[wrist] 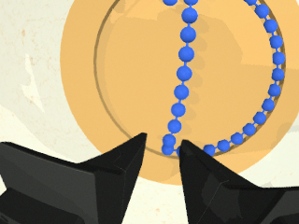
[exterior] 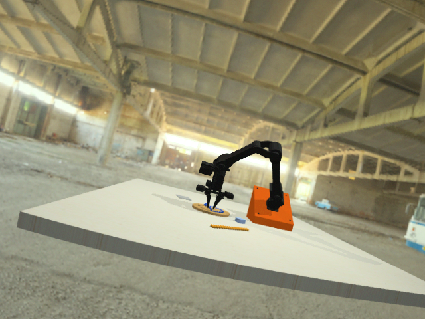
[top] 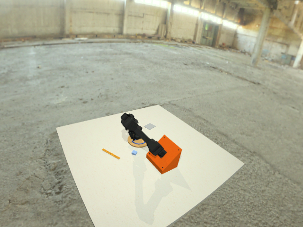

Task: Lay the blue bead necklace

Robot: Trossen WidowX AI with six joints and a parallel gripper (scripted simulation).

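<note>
The round tan bead board is 10 mm behind my gripper tip, 50 mm to the right of it and 10 mm below it. Round my gripper tip: flat grey tile (150 mm ahead, 280 mm to the right, 20 mm below); small light-blue block (150 mm behind, 70 mm to the left, 10 mm below).
</note>
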